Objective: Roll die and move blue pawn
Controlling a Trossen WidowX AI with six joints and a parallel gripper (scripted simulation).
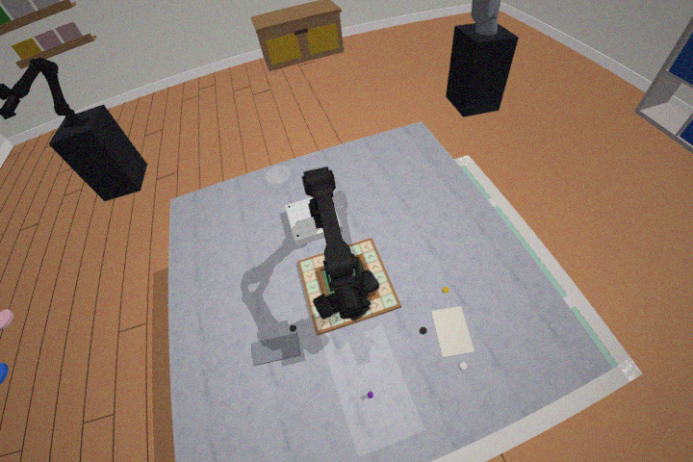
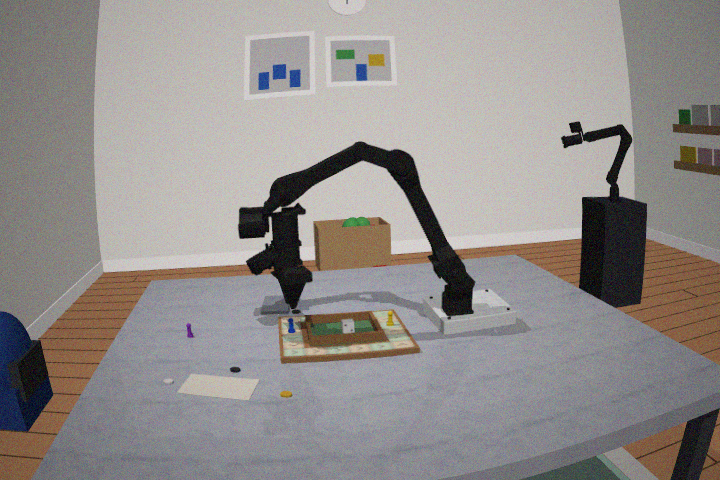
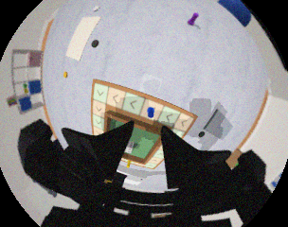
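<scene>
My gripper tip is now 50 mm above the blue pawn. From my gripper tip the other things lie so: yellow pawn (220 mm behind, 20 mm to the right, 50 mm below); then white die (120 mm behind, 10 mm to the left, 50 mm below); then green felt tray (110 mm behind, 10 mm to the left, 70 mm below).
</scene>
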